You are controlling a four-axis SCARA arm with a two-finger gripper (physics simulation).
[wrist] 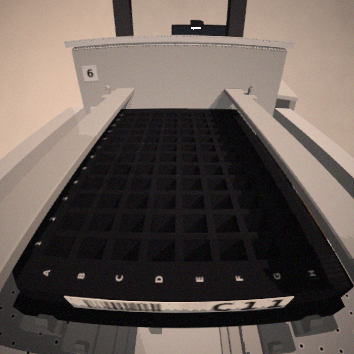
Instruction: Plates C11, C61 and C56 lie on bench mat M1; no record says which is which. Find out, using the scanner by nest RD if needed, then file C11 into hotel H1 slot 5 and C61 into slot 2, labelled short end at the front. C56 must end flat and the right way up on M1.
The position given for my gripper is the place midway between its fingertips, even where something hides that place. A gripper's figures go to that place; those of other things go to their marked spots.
Scene:
My gripper (pixel 178 122) is 11 cm from the lens. A plate C11 (pixel 176 217) is 6 cm from the lens.

